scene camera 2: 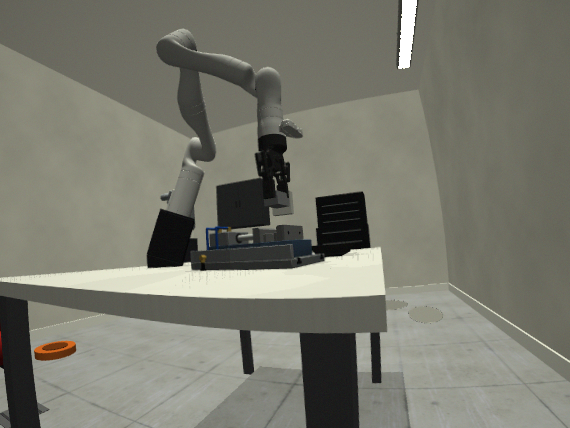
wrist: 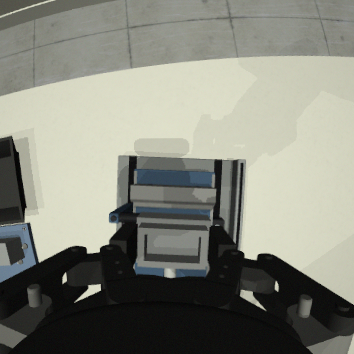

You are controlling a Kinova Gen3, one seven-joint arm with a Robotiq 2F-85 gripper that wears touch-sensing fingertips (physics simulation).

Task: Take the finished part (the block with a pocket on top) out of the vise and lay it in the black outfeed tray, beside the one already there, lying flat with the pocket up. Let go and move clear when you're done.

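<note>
The finished part, a grey block point(scene camera 2: 277, 200) point(wrist: 172, 263) with a rectangular pocket on top, is between the fingers. My gripper point(scene camera 2: 276, 194) point(wrist: 172, 240) is shut on it, a finger on each side, with the pocket facing up. The block hangs level, clear above the vise point(scene camera 2: 290, 232) point(wrist: 173, 194), with a gap under it in the scene view. The vise's grey jaws and blue body show beneath and beyond the block in the wrist view. A black tray-like container point(wrist: 19, 182) is cut off at the wrist view's left edge; its contents cannot be made out.
The vise stands on a grey base point(scene camera 2: 242, 256) point(wrist: 124, 172) on the white table point(scene camera 2: 320, 285) point(wrist: 75, 120). A blue handle point(wrist: 114, 217) juts out at the vise's left. A blue plate point(wrist: 30, 250) with grey parts lies at the wrist view's lower left. A black slatted unit point(scene camera 2: 342, 217) rises behind.
</note>
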